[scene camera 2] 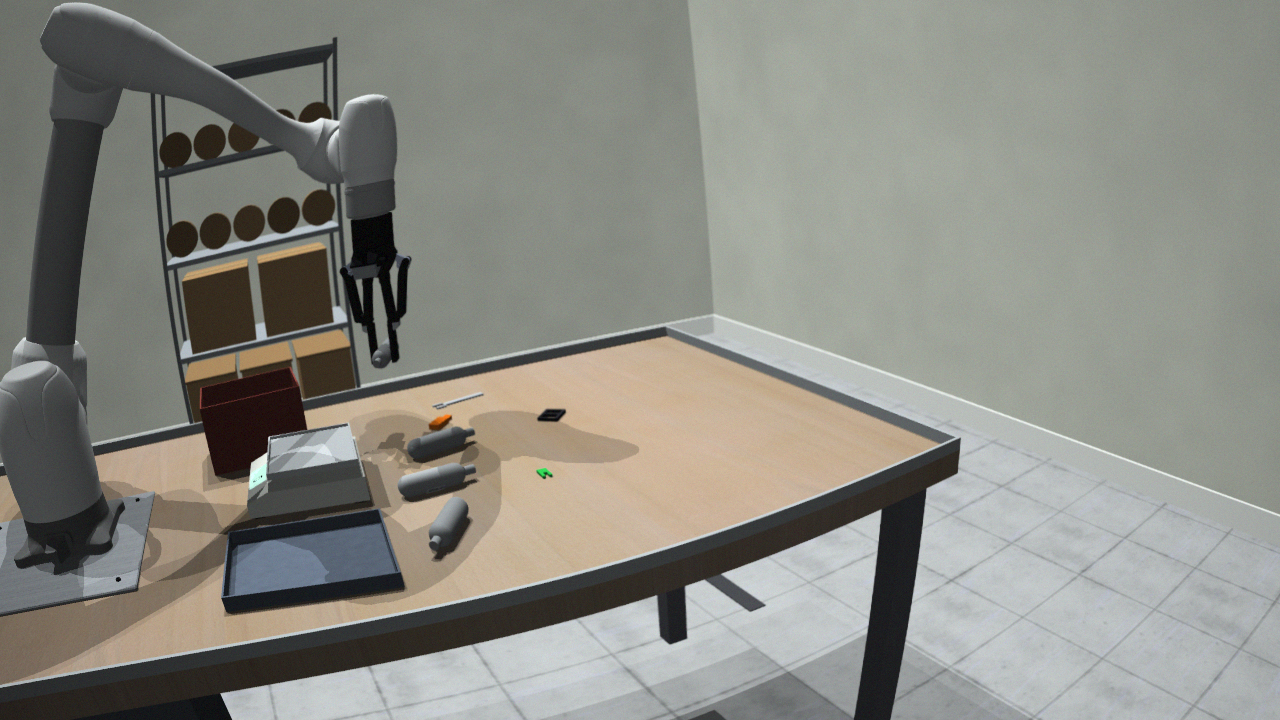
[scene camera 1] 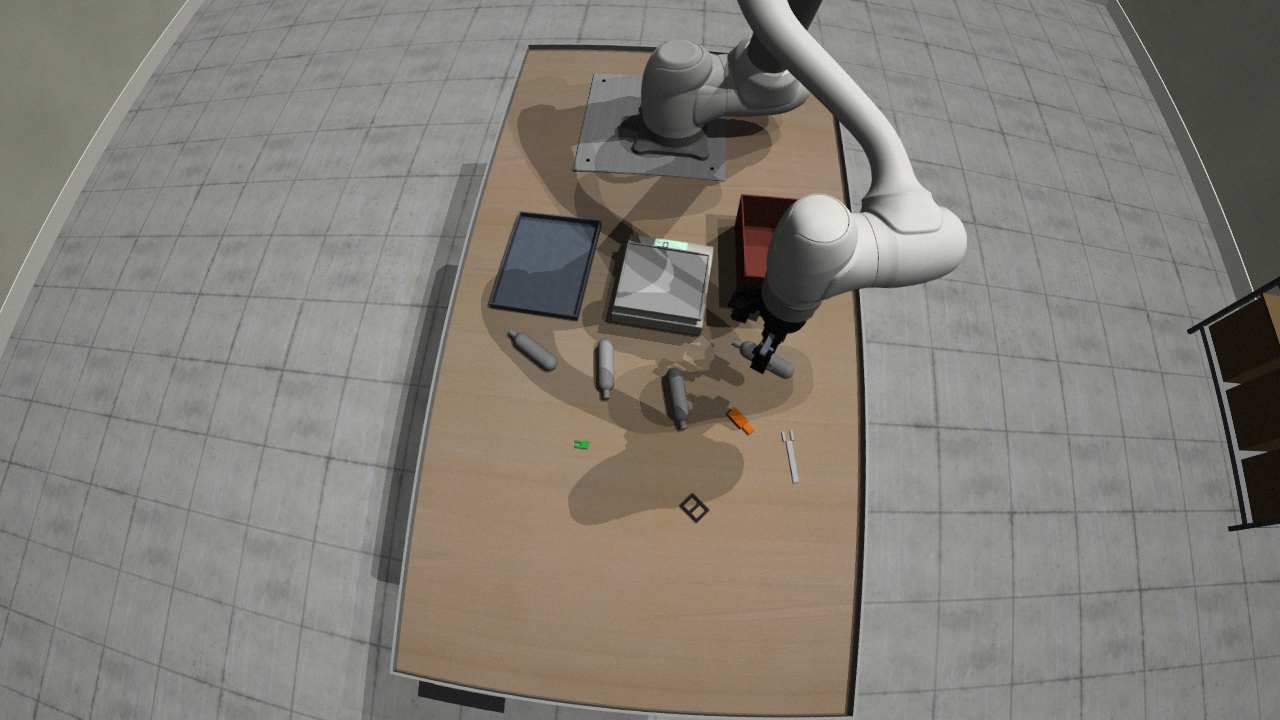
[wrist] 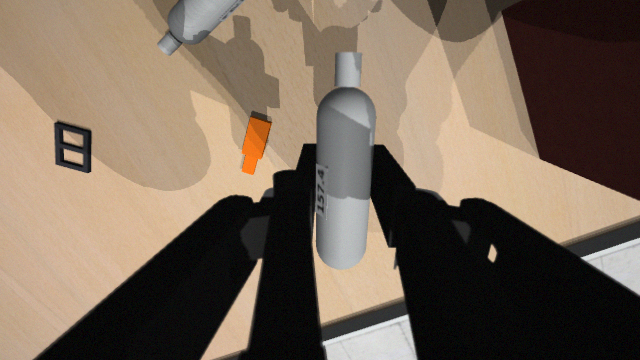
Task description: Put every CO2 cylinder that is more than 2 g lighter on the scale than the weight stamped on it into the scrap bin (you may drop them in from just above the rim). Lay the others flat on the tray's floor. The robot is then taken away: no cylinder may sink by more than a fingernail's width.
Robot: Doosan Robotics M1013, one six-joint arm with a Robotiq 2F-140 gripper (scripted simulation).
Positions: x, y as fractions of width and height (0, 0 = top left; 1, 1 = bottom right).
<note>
I see my gripper (wrist: 0.54, 0.46), an orange piece (wrist: 0.40, 0.36), a dark tray (scene camera 2: 0.24, 0.77), a black square frame (wrist: 0.09, 0.40) and a grey CO2 cylinder (scene camera 1: 0.61, 0.51).
The dark tray is seen too in scene camera 1 (scene camera 1: 0.43, 0.38). The wrist view misses the dark tray: it is out of frame.
</note>
